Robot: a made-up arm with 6 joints.
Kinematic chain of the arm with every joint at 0, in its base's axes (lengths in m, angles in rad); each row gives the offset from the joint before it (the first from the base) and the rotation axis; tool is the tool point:
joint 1: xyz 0 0 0.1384 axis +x
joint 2: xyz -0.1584 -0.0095 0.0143 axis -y
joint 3: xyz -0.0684 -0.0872 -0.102 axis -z
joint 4: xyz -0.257 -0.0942 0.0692 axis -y
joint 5: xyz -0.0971 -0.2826 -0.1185 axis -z
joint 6: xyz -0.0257 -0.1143 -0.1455 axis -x
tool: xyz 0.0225 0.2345 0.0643
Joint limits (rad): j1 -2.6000..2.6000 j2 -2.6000..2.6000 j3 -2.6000..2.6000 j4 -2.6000..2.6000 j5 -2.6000..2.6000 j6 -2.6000..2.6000
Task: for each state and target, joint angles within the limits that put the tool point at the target. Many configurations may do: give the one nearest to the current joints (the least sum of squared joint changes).
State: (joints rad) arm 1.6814 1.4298 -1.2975 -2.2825 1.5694 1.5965
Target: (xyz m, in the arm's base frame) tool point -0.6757 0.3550 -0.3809
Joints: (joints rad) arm 2.1849 1.8182 -1.1719 -2.4118 1.5123 1.9486
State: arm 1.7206 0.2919 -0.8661 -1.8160 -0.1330 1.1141
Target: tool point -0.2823 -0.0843 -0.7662
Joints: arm 1.6404 0.2400 -1.0563 -1.7657 -0.1353 1.3425
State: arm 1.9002 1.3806 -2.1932 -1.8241 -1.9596 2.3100
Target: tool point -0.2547 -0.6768 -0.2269
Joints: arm 1.6812 1.5743 -2.5213 -2.0326 -2.0007 2.2669
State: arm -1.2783 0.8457 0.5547 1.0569 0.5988 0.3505
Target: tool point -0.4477 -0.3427 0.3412
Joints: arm -1.3746 0.4555 0.5159 0.8229 0.6455 -0.3596
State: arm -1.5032 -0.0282 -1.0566 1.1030 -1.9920 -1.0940
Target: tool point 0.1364 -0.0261 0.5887
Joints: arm -1.6923 0.2595 -1.3709 0.9356 -2.0390 -0.6882
